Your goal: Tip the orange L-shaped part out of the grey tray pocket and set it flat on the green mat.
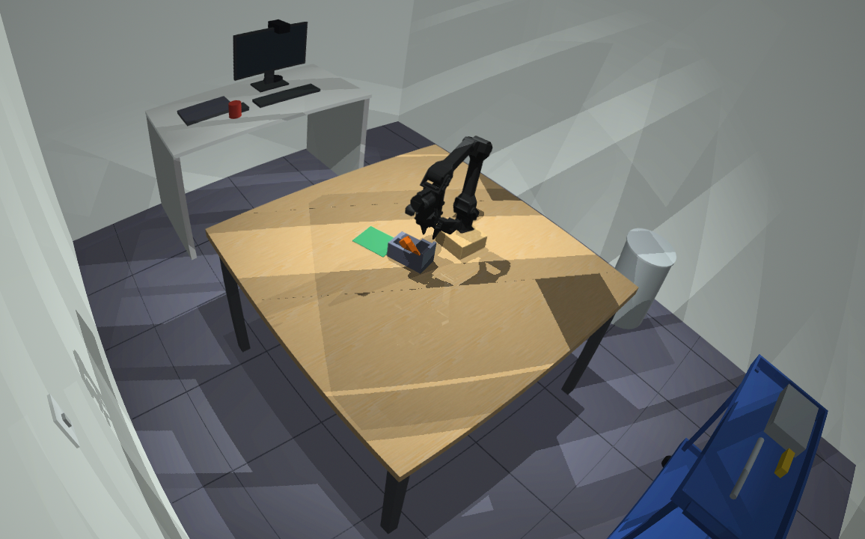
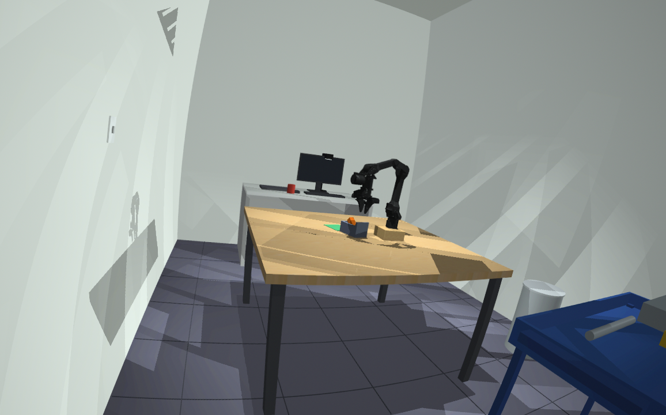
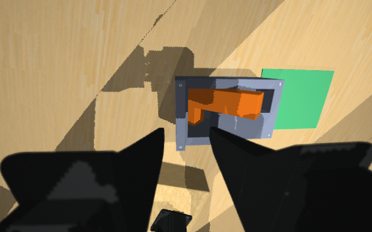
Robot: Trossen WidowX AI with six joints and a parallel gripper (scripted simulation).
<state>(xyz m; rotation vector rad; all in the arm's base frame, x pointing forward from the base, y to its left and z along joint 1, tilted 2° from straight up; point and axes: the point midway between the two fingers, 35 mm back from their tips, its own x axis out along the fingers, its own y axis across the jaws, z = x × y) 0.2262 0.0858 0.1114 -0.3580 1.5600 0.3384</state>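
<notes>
My gripper tip is 1 cm short of the orange L-shaped part, 4 cm to the left of it and 10 cm above it. The rest, counted from my gripper tip: green mat: 9 cm ahead, 20 cm to the right, 16 cm below.
</notes>
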